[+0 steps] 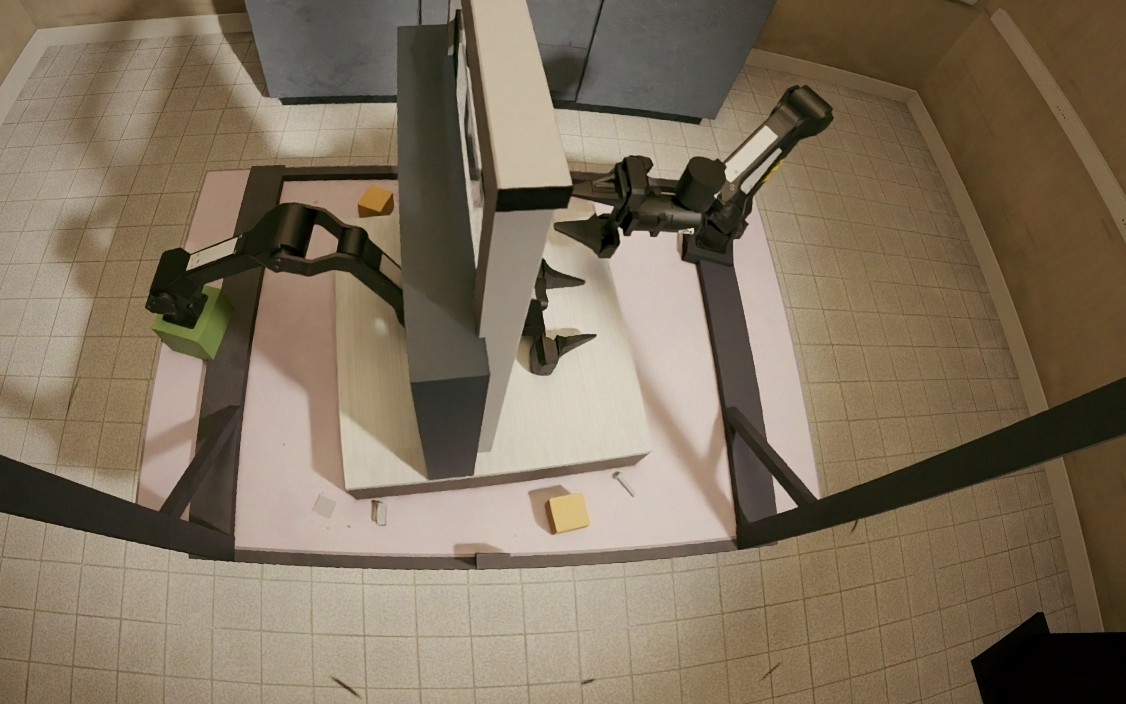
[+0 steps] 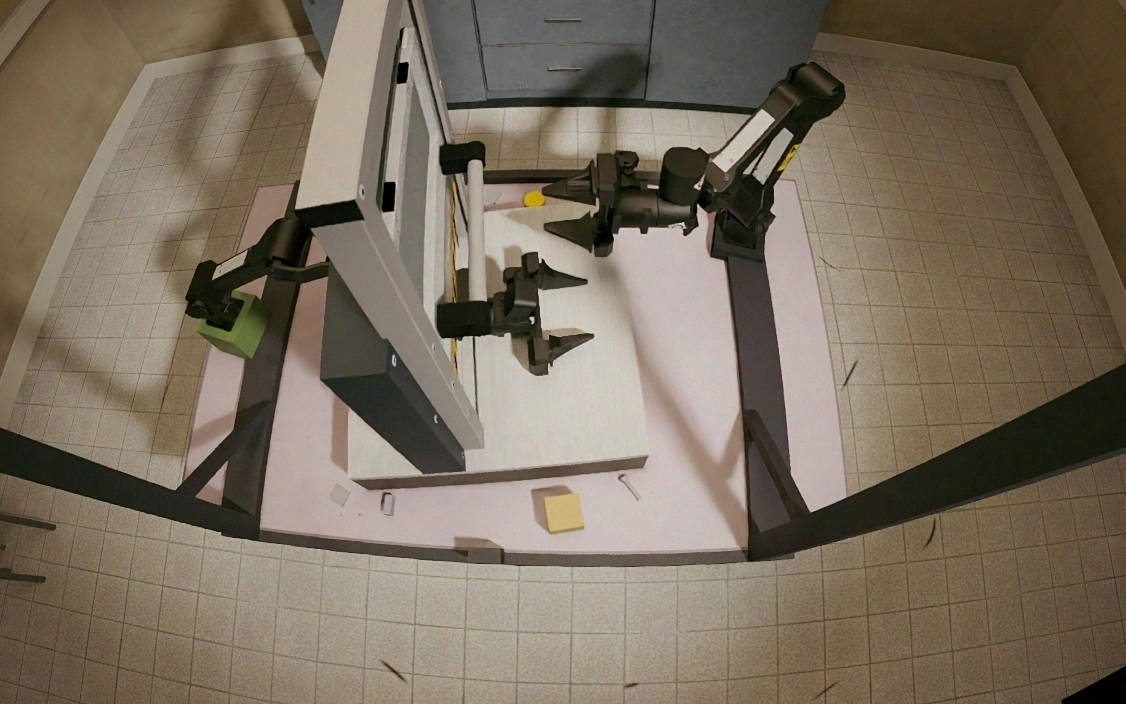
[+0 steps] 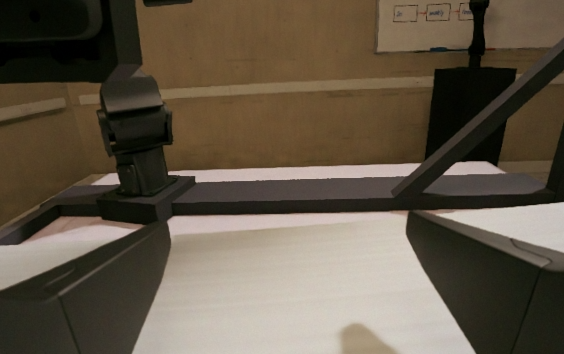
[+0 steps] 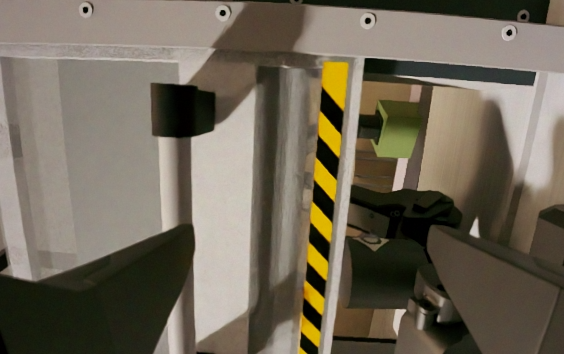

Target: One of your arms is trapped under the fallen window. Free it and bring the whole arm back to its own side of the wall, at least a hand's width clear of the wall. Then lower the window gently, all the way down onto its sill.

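Seen in the pictures: left gripper, fingertip midpoint: (image 1: 590, 308) (image 2: 590, 308) (image 3: 290, 227); right gripper, fingertip midpoint: (image 1: 559, 209) (image 2: 542, 209) (image 4: 311, 236); left arm's base, link origin: (image 1: 185, 308) (image 2: 225, 313) (image 4: 377, 127); right arm's base, link origin: (image 1: 711, 238) (image 2: 740, 232) (image 3: 148, 186).
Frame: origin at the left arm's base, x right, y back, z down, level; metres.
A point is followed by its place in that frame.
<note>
The wall (image 1: 444, 249) {x 0.033, y -0.476, z -0.405 m} (image 2: 357, 352) {x 0.126, y -0.509, z -0.405 m} stands across the board, with its pale window frame (image 1: 518, 107) (image 2: 340, 132) on the right. The window sash (image 4: 220, 165) {x -0.159, y -0.453, z -0.257 m} is raised; its striped edge (image 2: 454, 273) {x -0.087, y -0.482, z -0.177 m} (image 4: 326, 190) {x -0.145, y -0.459, z -0.171 m} stands over a gap. The left arm (image 1: 298, 232) {x -0.039, y -0.266, z -0.255 m} (image 4: 385, 272) {x -0.107, y -0.506, z -0.125 m} passes through this gap; contact with the sash cannot be made out. My left gripper (image 1: 590, 308) {x -0.150, y -0.658, z -0.042 m} (image 2: 589, 308) {x -0.150, y -0.658, z -0.042 m} (image 3: 290, 227) {x -0.150, y -0.658, z -0.042 m} is open and empty, right of the wall. My right gripper (image 2: 544, 209) {x -0.207, y -0.572, z -0.192 m} (image 4: 311, 236) {x -0.207, y -0.572, z -0.192 m} is open and empty, facing the sash and its white handle bar (image 2: 476, 232) {x -0.091, y -0.529, z -0.285 m} (image 4: 176, 200) {x -0.166, y -0.509, z -0.272 m}, apart from the bar.
The pale board (image 1: 581, 415) {x 0.010, y -0.679, z -0.005 m} (image 2: 572, 415) {x 0.011, y -0.672, z -0.004 m} lies under the wall. A green block (image 1: 195, 327) {x 0.027, y -0.034, z 0.000 m} (image 2: 234, 327) {x 0.021, y -0.036, z 0.000 m} (image 4: 400, 130) {x -0.019, y -0.050, z 0.035 m} is at the left arm's base. An orange block (image 1: 375, 200) {x -0.318, y -0.239, z 0.045 m} lies behind, and a yellow block (image 1: 568, 512) {x 0.151, y -0.694, z 0.043 m} (image 2: 563, 512) {x 0.150, y -0.695, z 0.042 m} and small metal parts lie in front.
</note>
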